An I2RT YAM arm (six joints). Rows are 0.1 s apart.
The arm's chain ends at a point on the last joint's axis. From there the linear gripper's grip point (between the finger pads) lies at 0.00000 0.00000 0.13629 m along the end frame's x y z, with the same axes.
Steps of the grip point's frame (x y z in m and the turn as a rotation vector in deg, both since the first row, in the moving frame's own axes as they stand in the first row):
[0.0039, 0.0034, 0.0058, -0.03, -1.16, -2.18]
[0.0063, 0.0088, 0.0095, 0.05, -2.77, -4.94]
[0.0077, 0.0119, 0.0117, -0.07, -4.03, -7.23]
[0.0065, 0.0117, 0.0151, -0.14, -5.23, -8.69]
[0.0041, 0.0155, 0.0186, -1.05, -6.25, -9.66]
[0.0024, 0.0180, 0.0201, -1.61, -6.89, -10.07]
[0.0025, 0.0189, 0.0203, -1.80, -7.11, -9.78]
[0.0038, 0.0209, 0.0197, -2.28, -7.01, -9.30]
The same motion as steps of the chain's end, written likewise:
[0.0067, 0.0033, 0.0058, -0.03, -1.16, -2.18]
[0.0129, 0.0086, 0.0097, 0.05, -2.77, -4.94]
[0.0172, 0.0111, 0.0120, -0.07, -4.03, -7.23]
[0.0189, 0.0104, 0.0157, -0.14, -5.23, -8.69]
[0.0187, 0.0118, 0.0194, -1.05, -6.25, -9.66]
[0.0183, 0.0128, 0.0211, -1.61, -6.89, -10.07]
[0.0189, 0.0132, 0.0214, -1.80, -7.11, -9.78]
[0.0199, 0.0142, 0.0208, -2.28, -7.01, -9.30]

